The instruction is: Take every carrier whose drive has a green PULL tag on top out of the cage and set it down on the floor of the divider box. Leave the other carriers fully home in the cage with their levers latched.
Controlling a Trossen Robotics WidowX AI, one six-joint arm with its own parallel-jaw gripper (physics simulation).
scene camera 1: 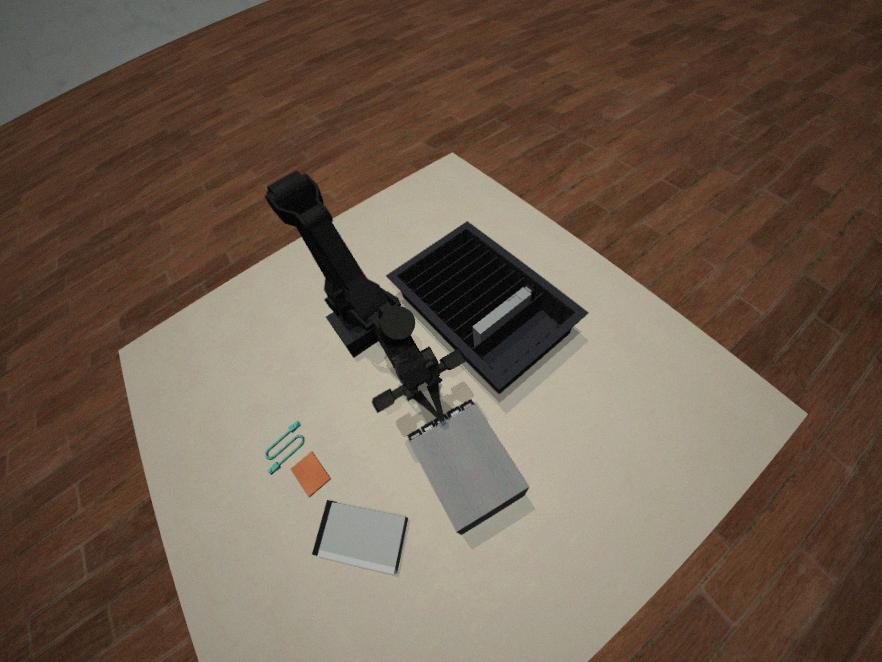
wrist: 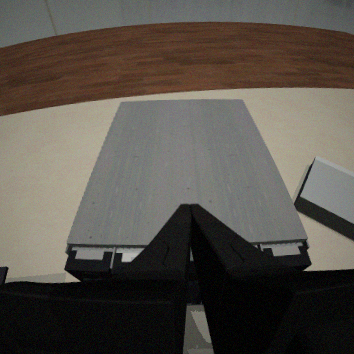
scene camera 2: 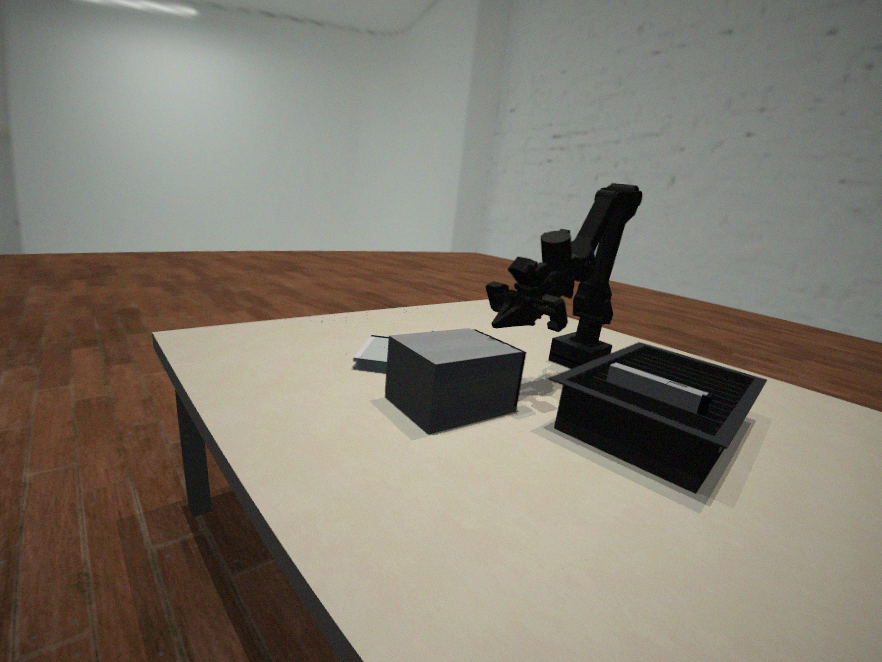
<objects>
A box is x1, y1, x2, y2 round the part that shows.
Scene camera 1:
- my gripper: [372, 341, 466, 421]
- grey flat box: [312, 500, 407, 573], on the table
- orange pad: [291, 451, 330, 496], on the table
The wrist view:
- my gripper: [0, 203, 353, 353]
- grey flat box: [293, 155, 353, 239]
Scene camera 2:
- my gripper: [486, 257, 567, 331]
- grey flat box: [353, 335, 388, 373]
</objects>
